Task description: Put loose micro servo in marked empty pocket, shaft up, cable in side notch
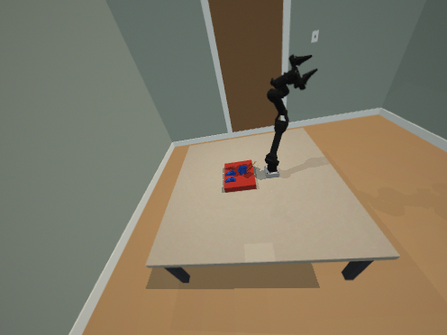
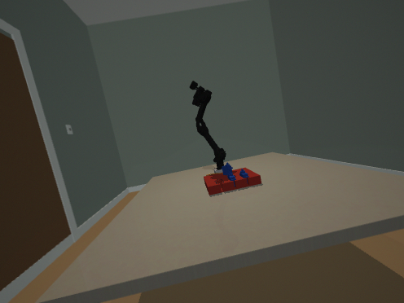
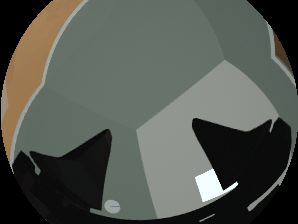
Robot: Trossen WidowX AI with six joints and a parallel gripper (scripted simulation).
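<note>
The red deck is 700 mm below my gripper tip, 440 mm ahead of it and 10 mm to the right of it.
</note>
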